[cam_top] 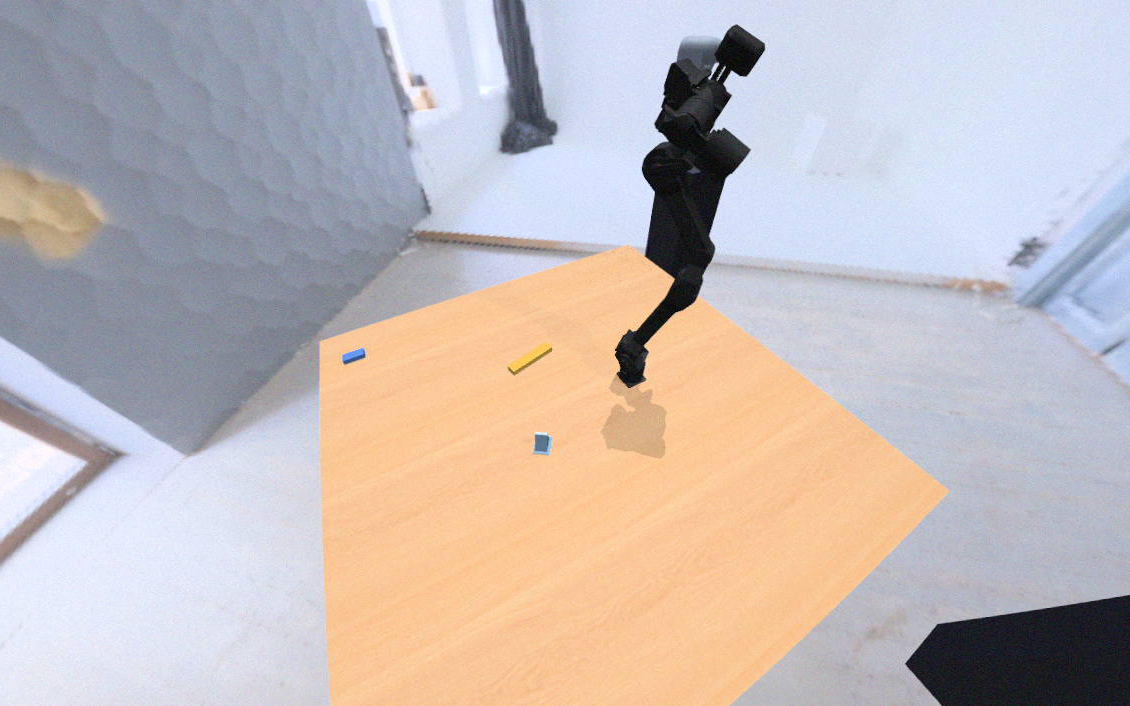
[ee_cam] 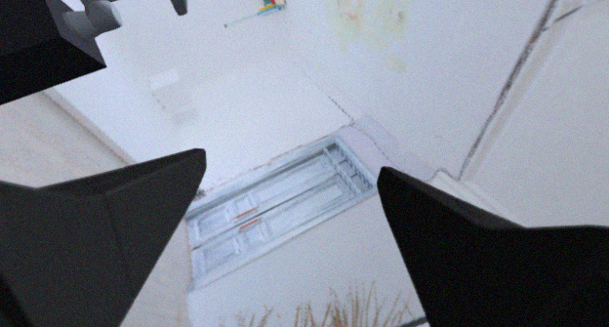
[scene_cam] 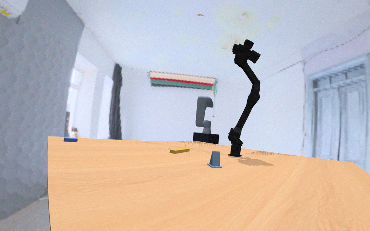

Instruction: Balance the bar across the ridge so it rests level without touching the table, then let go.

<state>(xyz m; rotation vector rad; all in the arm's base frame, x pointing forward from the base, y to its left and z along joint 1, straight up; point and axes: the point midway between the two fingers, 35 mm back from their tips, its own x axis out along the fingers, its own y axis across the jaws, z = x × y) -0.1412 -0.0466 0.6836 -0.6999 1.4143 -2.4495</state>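
Now: gripper tip 69 cm above the yellow bar, 40 cm short of it and 15 cm to the left of it. Round my gripper tip: small blue block (91 cm ahead, 69 cm below, 44 cm to the right).
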